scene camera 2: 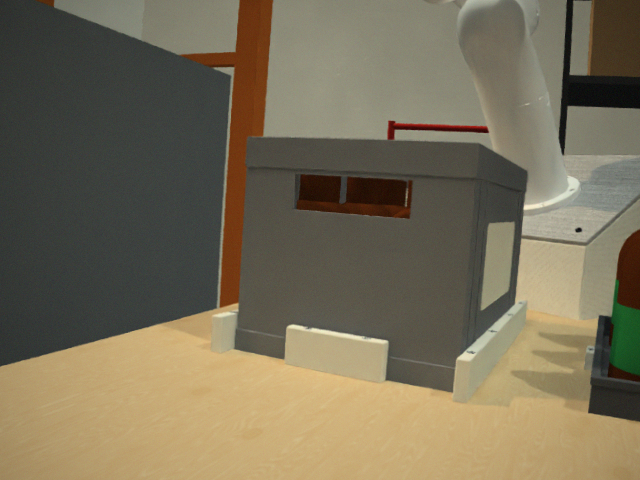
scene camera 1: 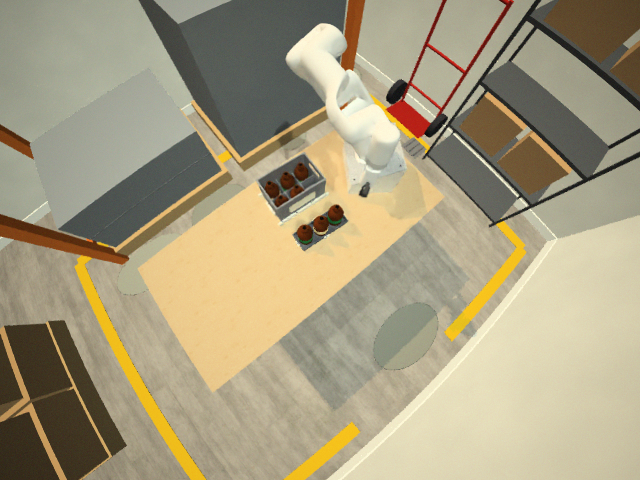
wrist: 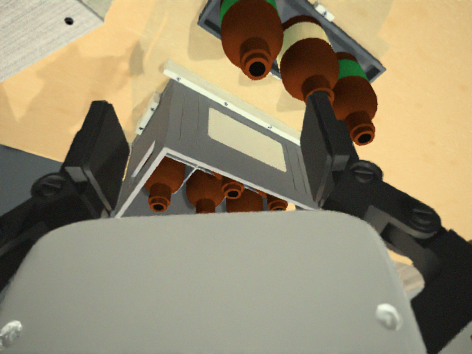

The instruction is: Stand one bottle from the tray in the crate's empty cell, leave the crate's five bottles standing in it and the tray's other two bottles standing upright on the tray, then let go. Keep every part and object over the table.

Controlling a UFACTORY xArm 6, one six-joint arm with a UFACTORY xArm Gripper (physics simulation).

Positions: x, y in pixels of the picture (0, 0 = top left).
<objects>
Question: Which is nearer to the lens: the cream-labelled bottle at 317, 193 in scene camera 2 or the green-labelled bottle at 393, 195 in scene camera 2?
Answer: The cream-labelled bottle.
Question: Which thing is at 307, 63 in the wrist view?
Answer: A cream-labelled bottle.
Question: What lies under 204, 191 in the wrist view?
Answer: A green-labelled bottle.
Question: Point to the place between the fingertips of the gripper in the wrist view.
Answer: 212, 121
</objects>
